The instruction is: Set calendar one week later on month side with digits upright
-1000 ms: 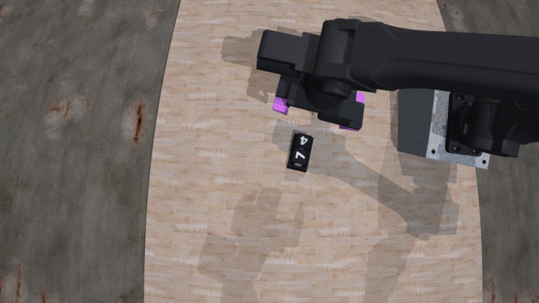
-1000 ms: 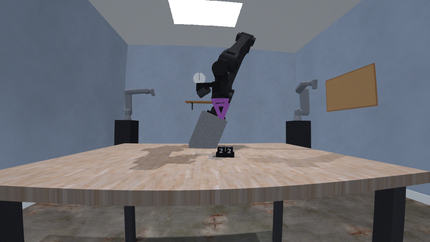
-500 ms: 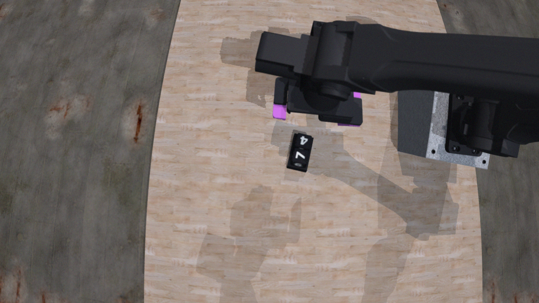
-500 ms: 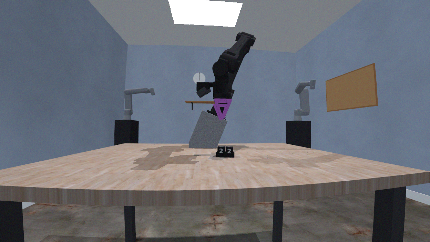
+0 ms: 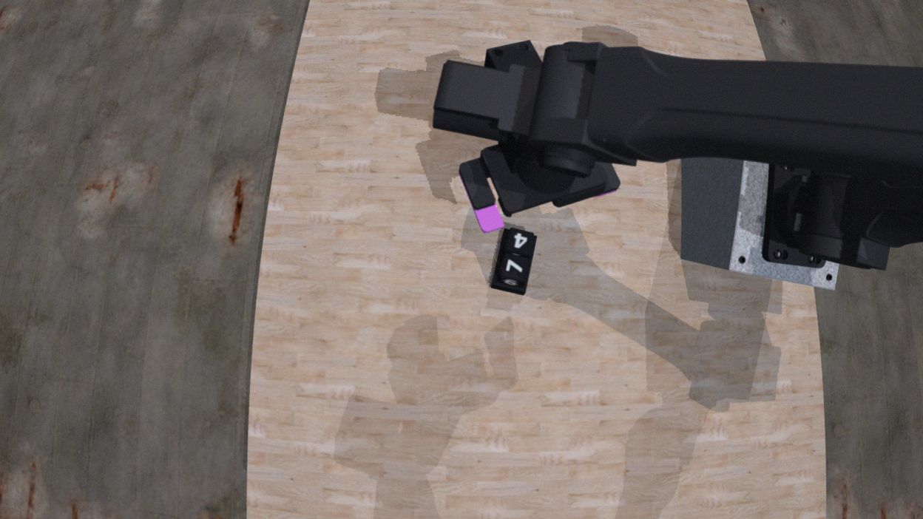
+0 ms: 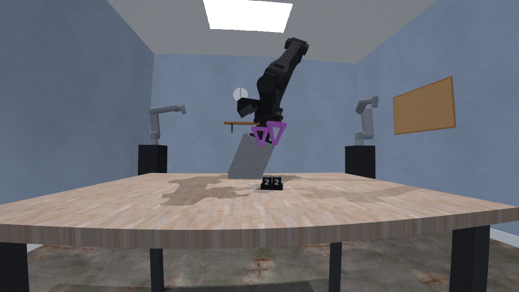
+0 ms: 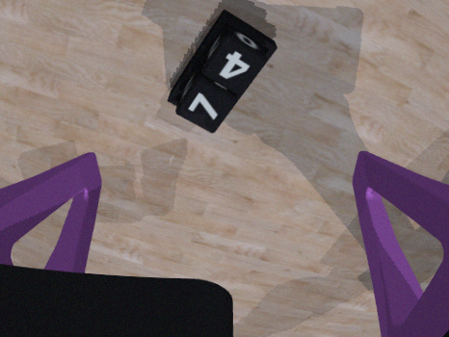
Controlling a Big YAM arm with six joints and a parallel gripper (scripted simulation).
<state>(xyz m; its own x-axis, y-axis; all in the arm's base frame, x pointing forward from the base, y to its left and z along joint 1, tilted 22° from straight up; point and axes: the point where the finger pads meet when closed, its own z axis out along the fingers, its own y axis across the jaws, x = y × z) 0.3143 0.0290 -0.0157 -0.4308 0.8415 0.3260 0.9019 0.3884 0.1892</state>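
The black cube is 3 cm to the left of my hand and 13 cm below it. From my hand the other things lie so: black tray (2 cm to the left, 15 cm below).
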